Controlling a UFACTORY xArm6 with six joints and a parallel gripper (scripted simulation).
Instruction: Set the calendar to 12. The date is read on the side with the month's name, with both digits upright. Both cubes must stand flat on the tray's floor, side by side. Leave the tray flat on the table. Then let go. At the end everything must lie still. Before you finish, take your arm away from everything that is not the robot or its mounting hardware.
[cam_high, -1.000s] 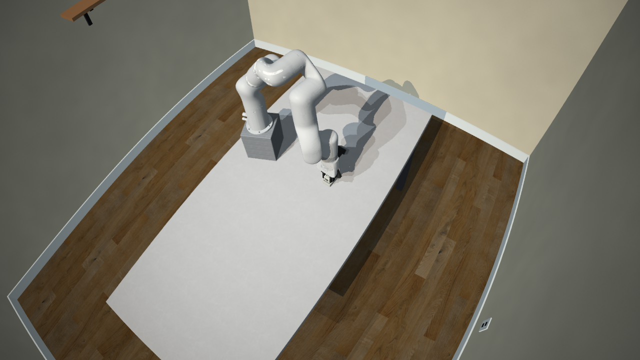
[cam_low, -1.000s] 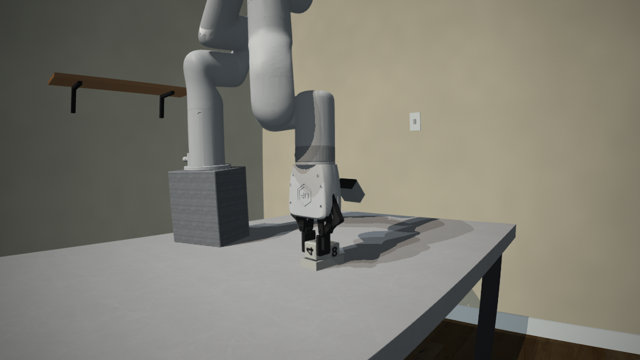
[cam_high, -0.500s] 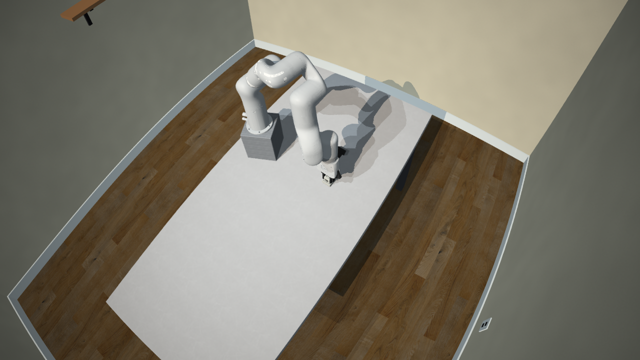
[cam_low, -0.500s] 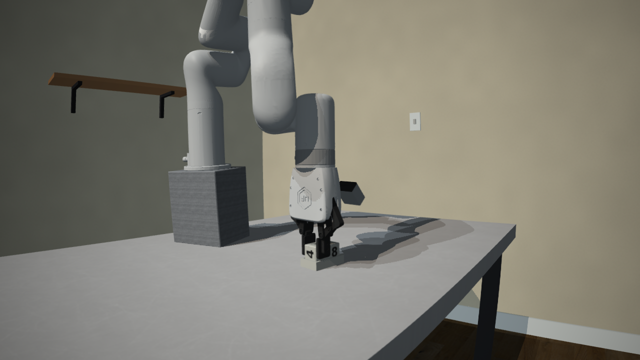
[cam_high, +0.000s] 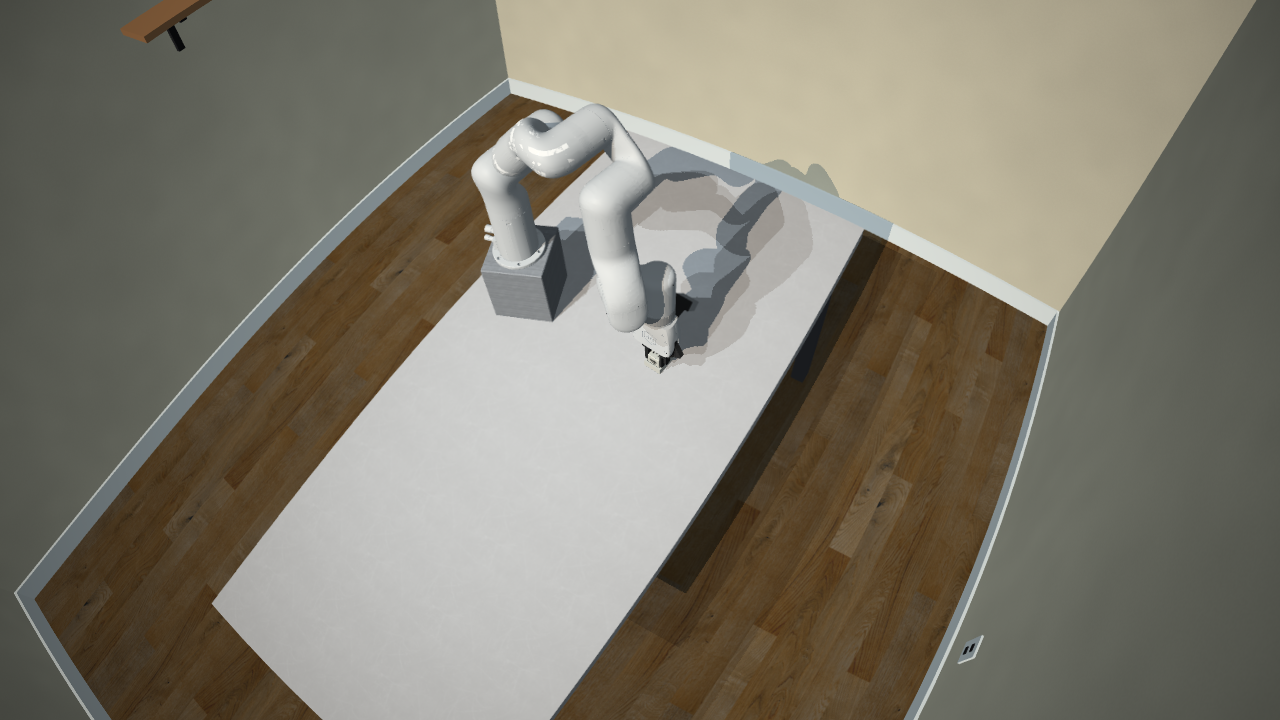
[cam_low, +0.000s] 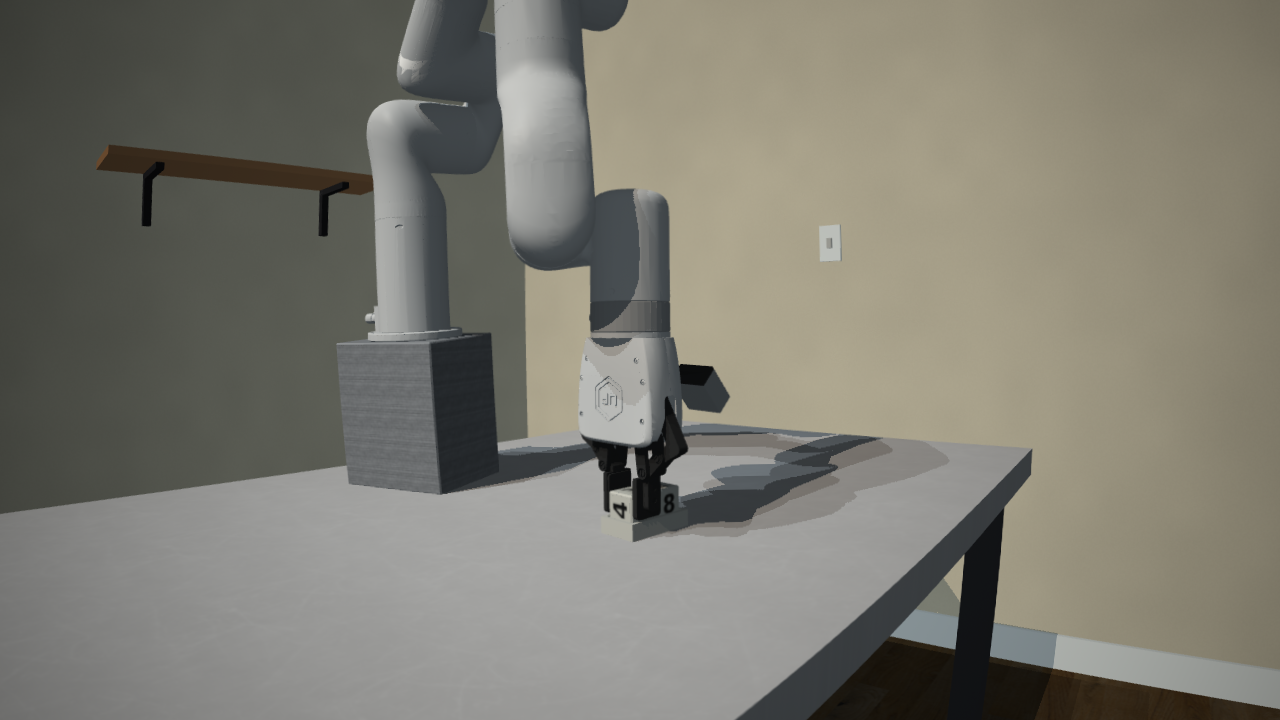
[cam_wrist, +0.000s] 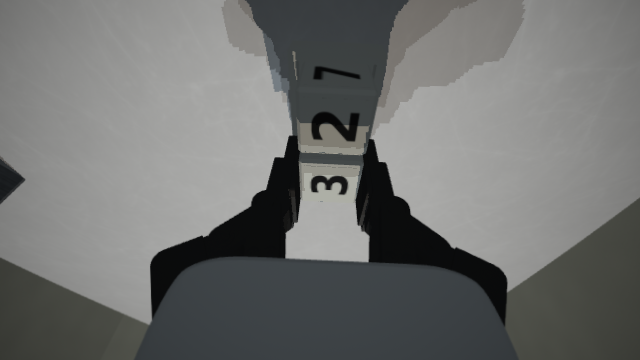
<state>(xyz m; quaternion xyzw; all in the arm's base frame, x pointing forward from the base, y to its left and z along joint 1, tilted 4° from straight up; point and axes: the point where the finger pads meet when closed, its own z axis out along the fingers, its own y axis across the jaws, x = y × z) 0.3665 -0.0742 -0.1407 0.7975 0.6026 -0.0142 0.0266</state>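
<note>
Now: hand 20 mm to the right of the calendar tray and 30 mm above it.
</note>
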